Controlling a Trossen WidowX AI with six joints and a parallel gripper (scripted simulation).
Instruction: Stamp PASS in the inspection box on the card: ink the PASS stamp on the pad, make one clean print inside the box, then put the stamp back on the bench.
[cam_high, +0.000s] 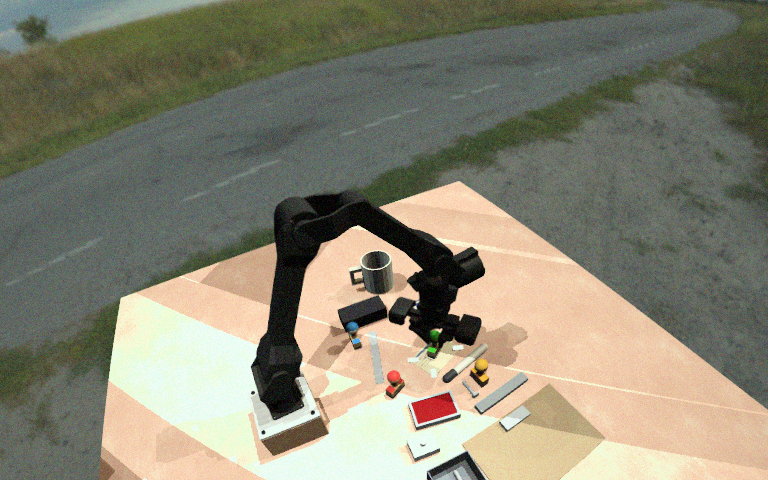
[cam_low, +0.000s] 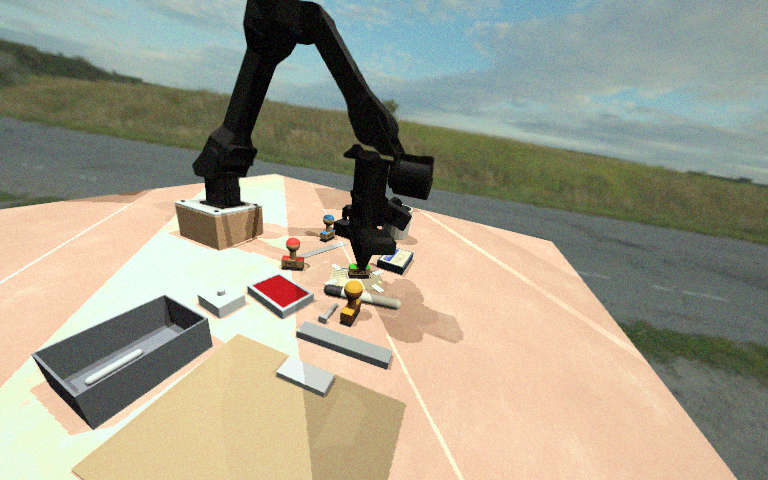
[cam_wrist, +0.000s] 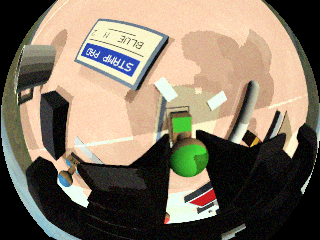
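Now: the card 10 mm to the right of my gripper tip and 30 mm below it. Also, from my gripper tip: marker 10 mm ahead, 70 mm to the right, 10 mm below; then green-knobbed stamp right at my gripper tip; then blue stamp pad 50 mm ahead, 100 mm to the left, 10 mm below.
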